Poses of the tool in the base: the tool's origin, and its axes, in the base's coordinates. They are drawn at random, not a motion.
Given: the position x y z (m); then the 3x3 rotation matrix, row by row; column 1 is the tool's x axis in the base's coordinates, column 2 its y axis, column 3 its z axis. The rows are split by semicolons.
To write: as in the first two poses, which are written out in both.
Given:
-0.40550 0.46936 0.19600; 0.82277 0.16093 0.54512; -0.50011 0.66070 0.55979; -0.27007 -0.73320 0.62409
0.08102 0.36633 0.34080; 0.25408 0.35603 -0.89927; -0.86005 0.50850 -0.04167; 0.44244 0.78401 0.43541
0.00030 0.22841 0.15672; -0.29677 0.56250 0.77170; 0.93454 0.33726 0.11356; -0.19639 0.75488 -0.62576
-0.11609 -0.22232 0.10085; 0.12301 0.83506 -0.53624; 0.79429 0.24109 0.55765; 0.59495 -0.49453 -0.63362
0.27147 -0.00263 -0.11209; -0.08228 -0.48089 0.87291; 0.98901 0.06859 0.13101; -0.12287 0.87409 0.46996
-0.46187 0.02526 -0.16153; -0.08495 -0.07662 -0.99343; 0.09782 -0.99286 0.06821; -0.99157 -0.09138 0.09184
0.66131 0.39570 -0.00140; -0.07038 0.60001 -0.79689; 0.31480 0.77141 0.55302; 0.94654 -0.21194 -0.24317
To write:
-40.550 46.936 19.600; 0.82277 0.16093 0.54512; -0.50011 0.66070 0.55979; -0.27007 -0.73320 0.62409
8.102 36.633 34.080; 0.25408 0.35603 -0.89927; -0.86005 0.50850 -0.04167; 0.44244 0.78401 0.43541
0.030 22.841 15.672; -0.29677 0.56250 0.77170; 0.93454 0.33726 0.11356; -0.19639 0.75488 -0.62576
-11.609 -22.232 10.085; 0.12301 0.83506 -0.53624; 0.79429 0.24109 0.55765; 0.59495 -0.49453 -0.63362
27.147 -0.263 -11.209; -0.08228 -0.48089 0.87291; 0.98901 0.06859 0.13101; -0.12287 0.87409 0.46996
-46.187 2.526 -16.153; -0.08495 -0.07662 -0.99343; 0.09782 -0.99286 0.06821; -0.99157 -0.09138 0.09184
66.131 39.570 -0.140; -0.07038 0.60001 -0.79689; 0.31480 0.77141 0.55302; 0.94654 -0.21194 -0.24317

